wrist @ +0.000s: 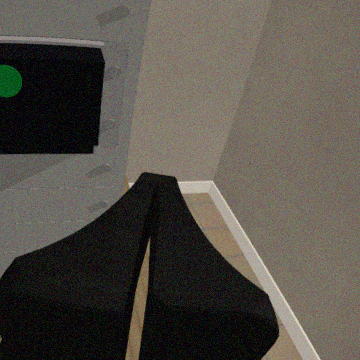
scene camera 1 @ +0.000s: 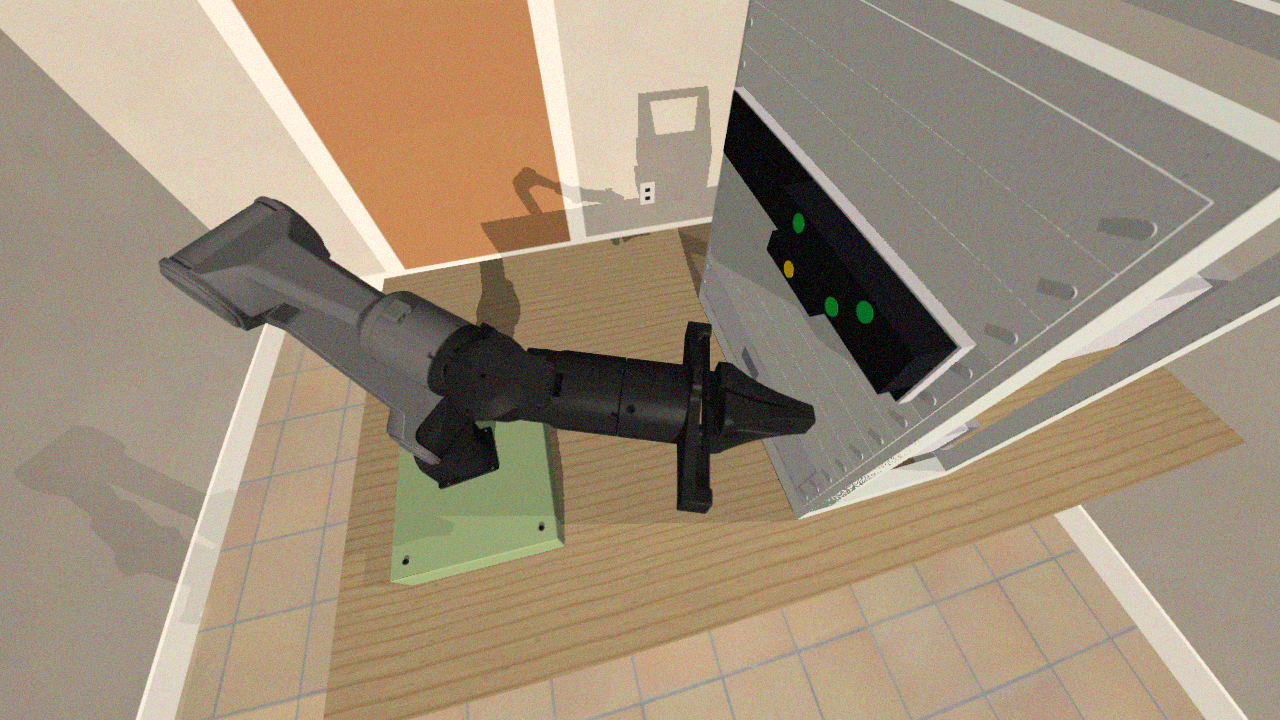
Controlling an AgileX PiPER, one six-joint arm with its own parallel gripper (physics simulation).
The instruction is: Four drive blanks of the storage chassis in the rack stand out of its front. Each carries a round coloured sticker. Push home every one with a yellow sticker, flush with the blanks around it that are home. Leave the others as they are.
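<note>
The black storage chassis (scene camera 1: 904,313) (wrist: 50,120) sits in the grey rack (scene camera 1: 1002,170) (wrist: 60,205). In the scene view its front shows a yellow sticker (scene camera 1: 788,268), a green sticker (scene camera 1: 798,222) above it, and two more green stickers, one (scene camera 1: 831,306) beside the other (scene camera 1: 864,311). The dark blanks blend together, so how far each stands out is hard to tell. In the wrist view one green sticker (wrist: 7,81) shows at the left edge. My gripper (scene camera 1: 812,418) (wrist: 155,194) is shut, its fingertips together, in front of the rack below the chassis, apart from the blanks.
The arm stands on a green base plate (scene camera 1: 483,537) on the wooden surface (scene camera 1: 626,591). An orange door (scene camera 1: 420,116) and a wall socket (scene camera 1: 647,193) are at the back. In the wrist view a wall (wrist: 300,125) with white skirting (wrist: 250,240) is at the right.
</note>
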